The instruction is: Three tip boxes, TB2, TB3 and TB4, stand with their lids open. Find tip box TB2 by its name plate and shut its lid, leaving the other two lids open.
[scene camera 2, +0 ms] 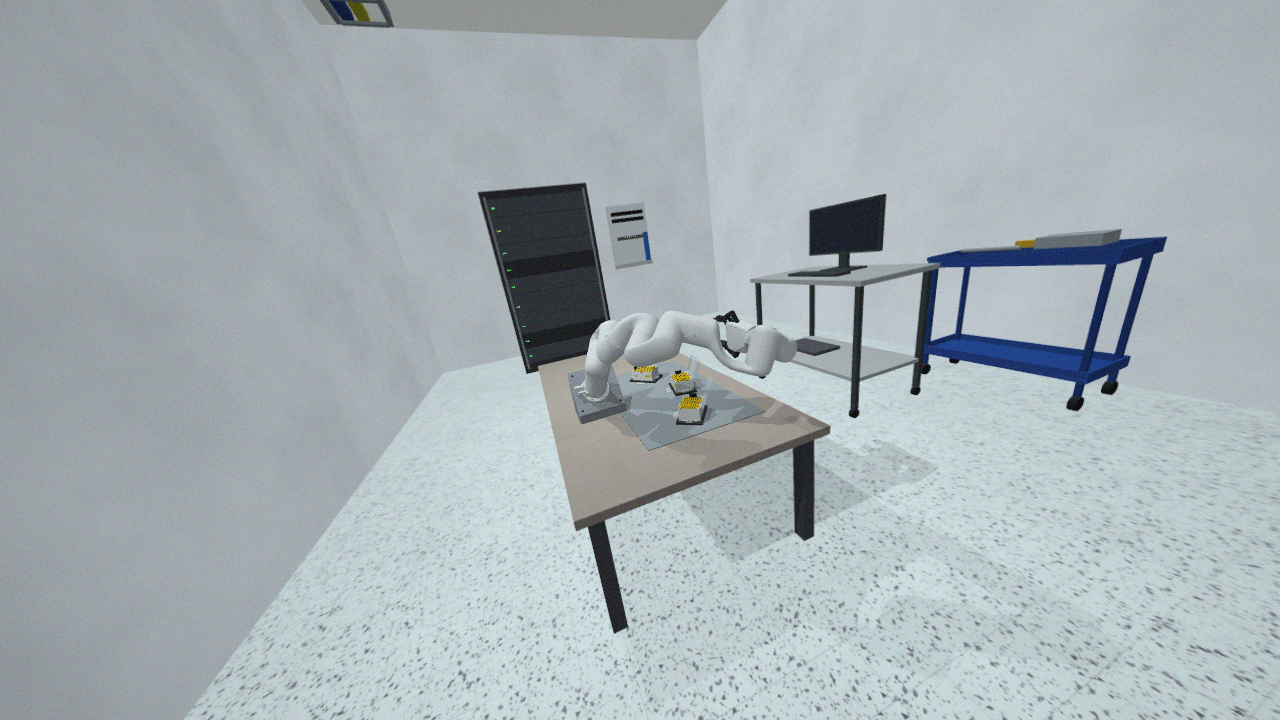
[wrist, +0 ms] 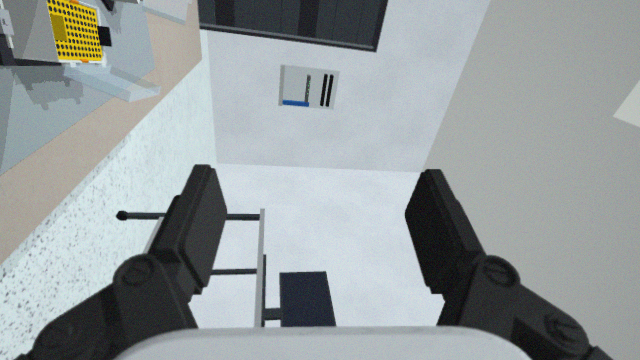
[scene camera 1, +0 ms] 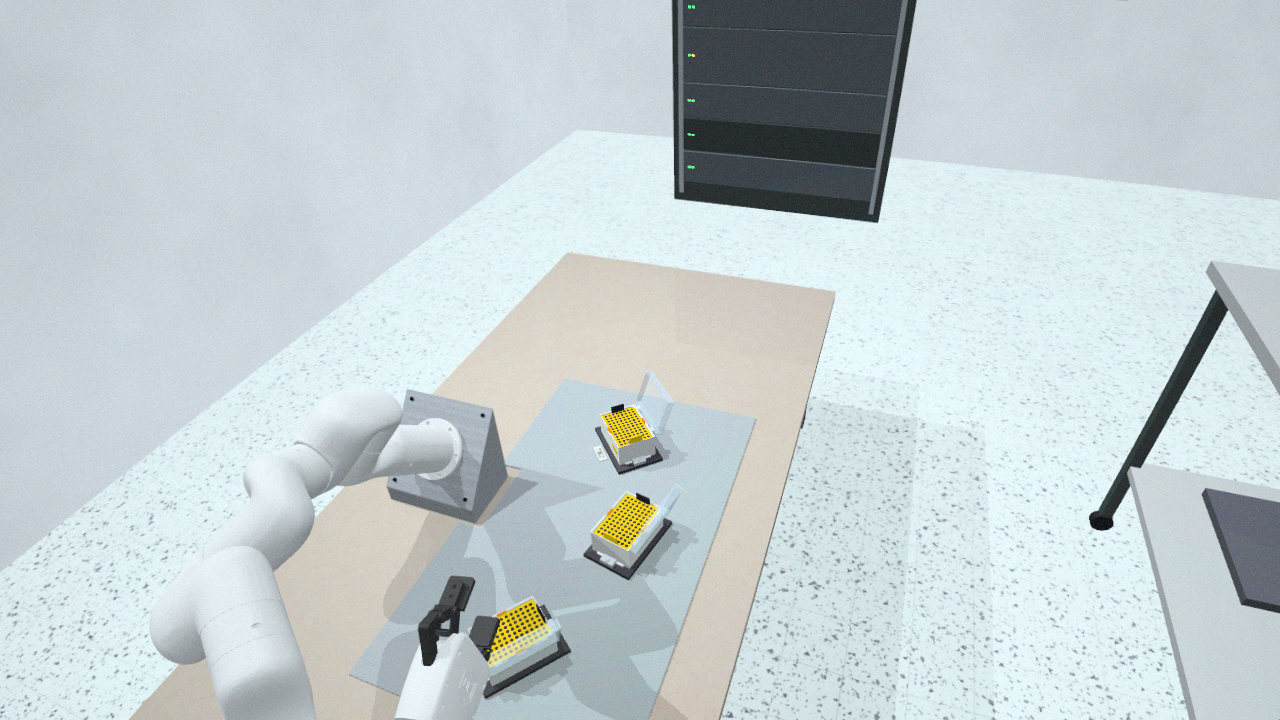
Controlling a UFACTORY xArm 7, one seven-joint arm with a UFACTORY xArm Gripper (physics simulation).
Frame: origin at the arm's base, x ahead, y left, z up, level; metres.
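Seen in the pictures: gripper, fingertip midpoint: (wrist: 318, 189) (scene camera 1: 476, 598); arm's base at its link origin: (scene camera 2: 595, 389) (scene camera 1: 436, 449).
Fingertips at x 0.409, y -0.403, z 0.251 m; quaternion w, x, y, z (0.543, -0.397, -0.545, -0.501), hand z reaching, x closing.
Observation:
Offsets run from my fingertips to a thing's top centre. "spot": to the spot under its first point. Level surfaces: height alone.
Three tip boxes with yellow perforated tops stand on dark bases. The far box {dx -0.098, dy +0.645, dz -0.298 m} (scene camera 1: 628, 429) (scene camera 2: 646, 373) has its clear lid {spot: dx -0.039, dy +0.704, dz -0.265 m} (scene camera 1: 655, 402) raised. The middle box {dx +0.002, dy +0.408, dz -0.298 m} (scene camera 1: 626, 528) (scene camera 2: 682, 385) has its clear lid (scene camera 1: 672, 500) tilted open. The near box {dx -0.088, dy +0.128, dz -0.298 m} (scene camera 1: 521, 634) (scene camera 2: 690, 411) is partly behind the gripper in scene camera 1, and its lid's pose is hard to tell. The name plates are too small to read, so I cannot tell which is TB2. A box {dx +0.013, dy +0.405, dz -0.290 m} (wrist: 80, 32) with an open lid {spot: dx +0.083, dy +0.398, dz -0.273 m} (wrist: 112, 82) shows in the wrist view. My gripper (scene camera 1: 471, 612) (wrist: 318, 189) is open and empty, raised above the table.
The boxes stand on a grey mat {dz -0.364 m} (scene camera 1: 707, 447) on a tan table {dz -0.368 m} (scene camera 1: 698, 313) (scene camera 2: 617, 474). The arm's grey base (scene camera 1: 447, 465) is at the mat's left side. A dark server rack (scene camera 1: 677, 107) (scene camera 2: 503, 268), a desk with a monitor (scene camera 2: 846, 225) and a blue cart (scene camera 2: 1100, 313) stand beyond.

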